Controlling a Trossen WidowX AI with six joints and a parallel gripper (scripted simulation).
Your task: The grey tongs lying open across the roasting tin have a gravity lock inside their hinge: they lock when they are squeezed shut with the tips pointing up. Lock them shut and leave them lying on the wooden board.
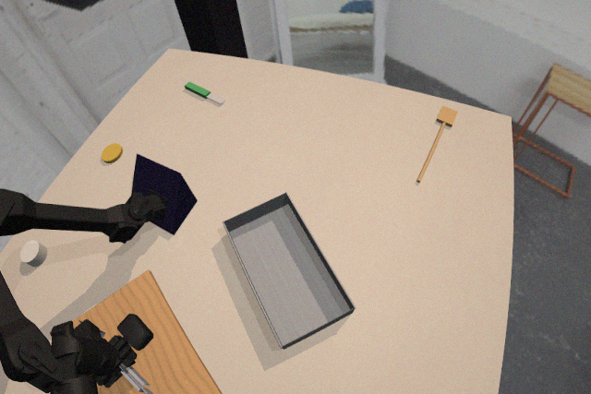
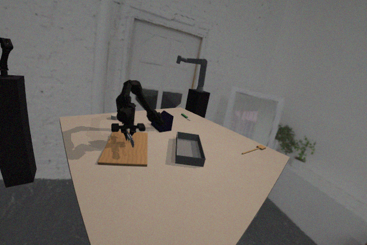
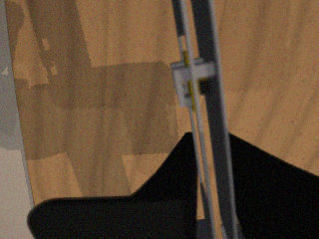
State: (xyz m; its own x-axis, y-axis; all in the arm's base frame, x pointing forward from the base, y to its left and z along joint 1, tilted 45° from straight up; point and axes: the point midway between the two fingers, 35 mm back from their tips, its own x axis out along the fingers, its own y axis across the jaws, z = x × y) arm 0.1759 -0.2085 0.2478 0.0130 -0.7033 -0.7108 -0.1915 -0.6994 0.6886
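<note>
The wooden board lies 4 cm below my gripper tip. Also, from my gripper tip: grey roasting tin 34 cm to the left, 17 cm ahead, 2 cm below; yellow slider 4 cm behind, 4 cm above; white cylinder 45 cm behind, 4 cm to the left, 3 cm below.
</note>
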